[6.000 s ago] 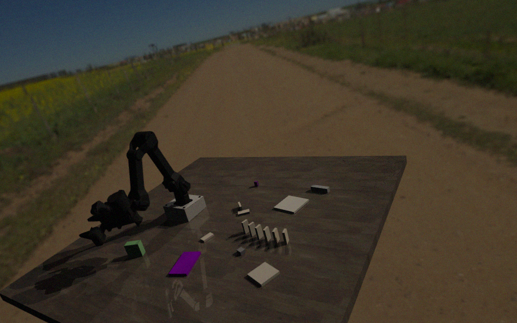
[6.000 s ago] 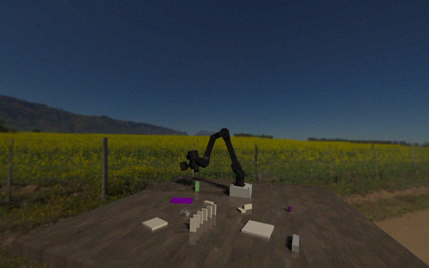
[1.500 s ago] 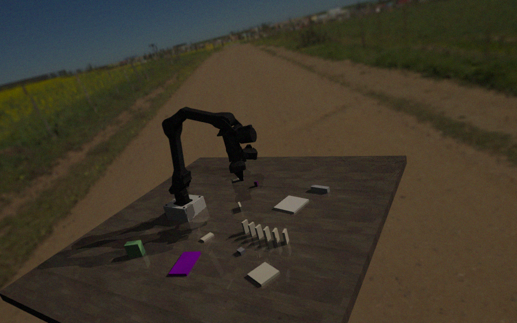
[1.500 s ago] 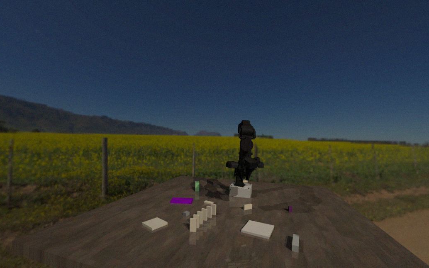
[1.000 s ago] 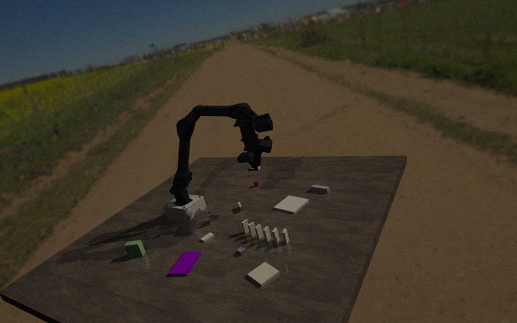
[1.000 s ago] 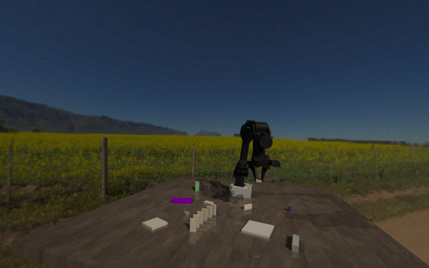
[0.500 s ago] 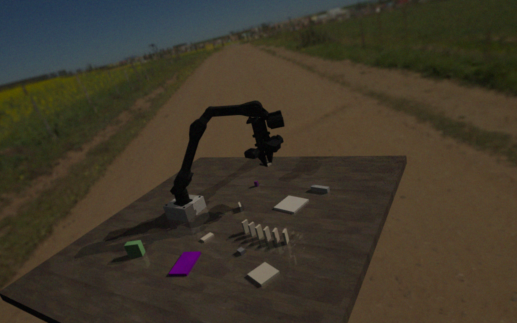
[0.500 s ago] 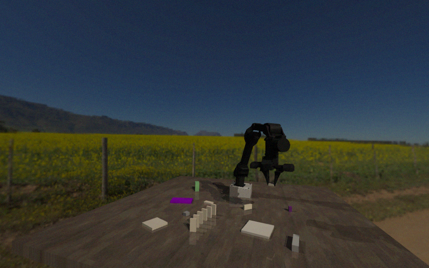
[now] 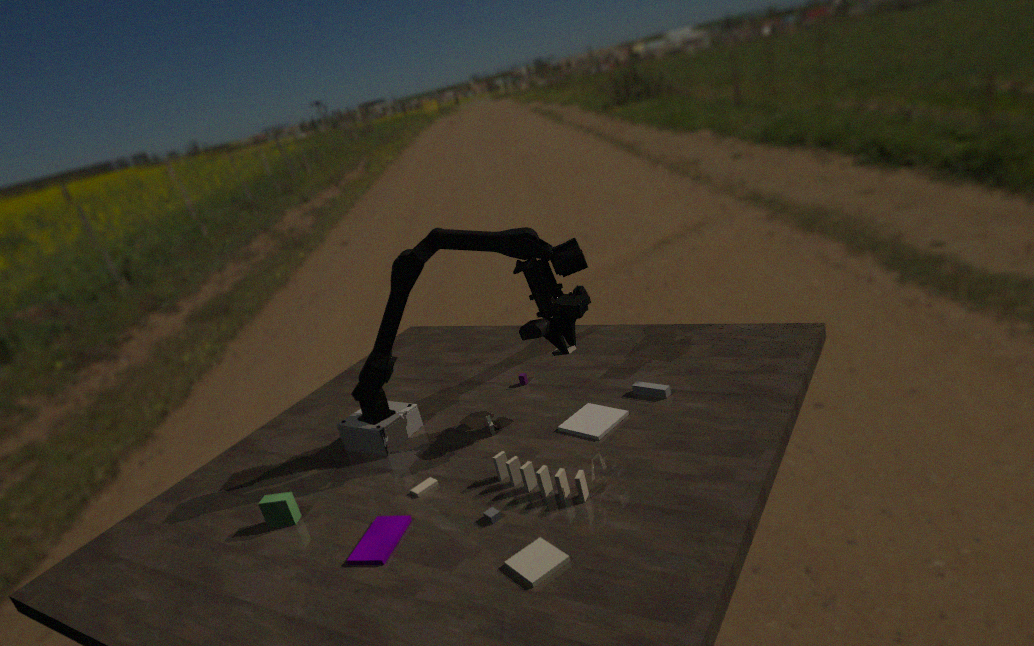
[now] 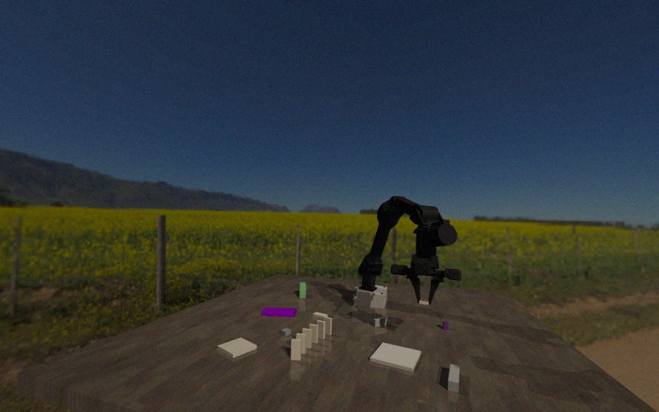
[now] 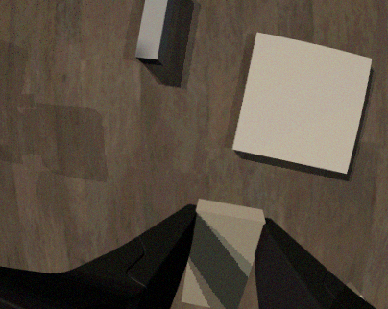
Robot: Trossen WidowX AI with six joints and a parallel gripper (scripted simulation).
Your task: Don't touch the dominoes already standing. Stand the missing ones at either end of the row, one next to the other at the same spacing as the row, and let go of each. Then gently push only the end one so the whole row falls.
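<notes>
Right now my gripper tip is 130 mm above the white flat plate, 70 mm short of it and 60 mm to the left of it. Round my gripper tip: small purple cube: 210 mm behind, 120 mm below, 50 mm to the left; then small grey cube: 400 mm to the right, 120 mm below, 90 mm ahead; then purple flat tile: 530 mm to the right, 130 mm below, 70 mm behind.
</notes>
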